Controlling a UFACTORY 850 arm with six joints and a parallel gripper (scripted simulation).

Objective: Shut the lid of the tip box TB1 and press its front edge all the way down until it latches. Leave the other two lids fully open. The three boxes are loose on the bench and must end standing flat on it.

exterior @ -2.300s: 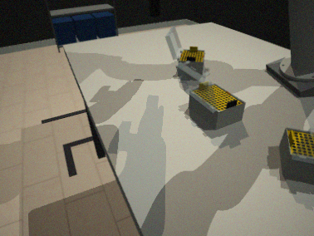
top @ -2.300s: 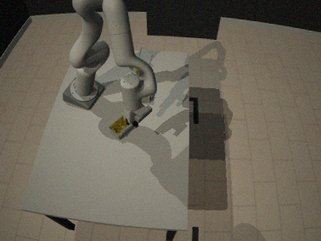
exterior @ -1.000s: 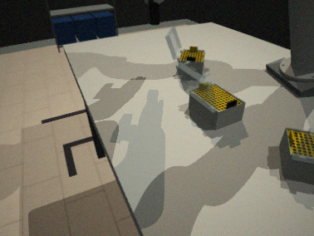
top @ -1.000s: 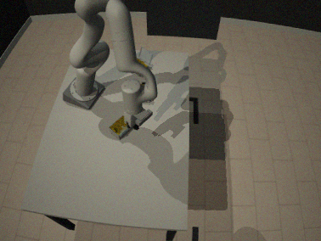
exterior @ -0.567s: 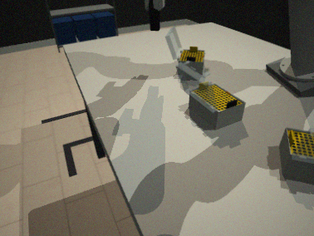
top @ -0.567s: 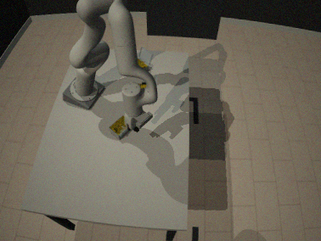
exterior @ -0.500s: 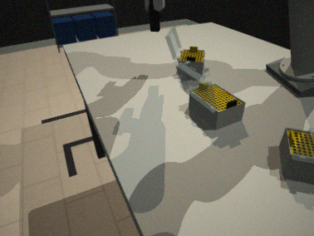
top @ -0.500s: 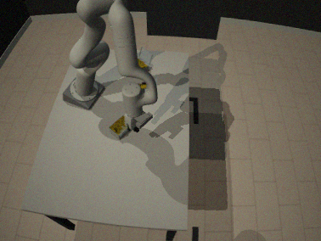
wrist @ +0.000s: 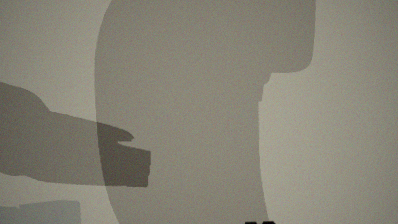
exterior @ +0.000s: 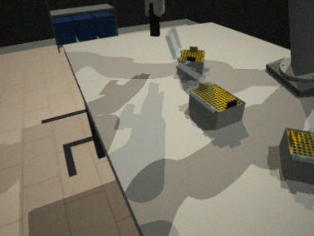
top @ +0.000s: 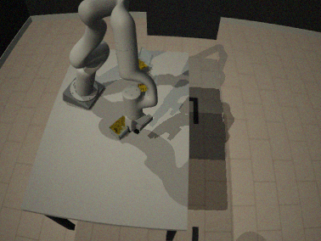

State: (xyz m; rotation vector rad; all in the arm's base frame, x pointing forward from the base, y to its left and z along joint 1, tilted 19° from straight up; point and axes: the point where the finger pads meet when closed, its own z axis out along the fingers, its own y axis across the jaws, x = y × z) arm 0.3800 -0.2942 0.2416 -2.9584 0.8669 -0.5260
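Right now my hand is 6 cm past the clear lid, 4 cm to the right of it and 4 cm above it. The rest, counted from my hand: tip box (10 cm behind, 7 cm to the left, 7 cm below); label (15 cm behind, 56 cm to the left, 14 cm below); rack (11 cm behind, 7 cm to the left, 8 cm below).
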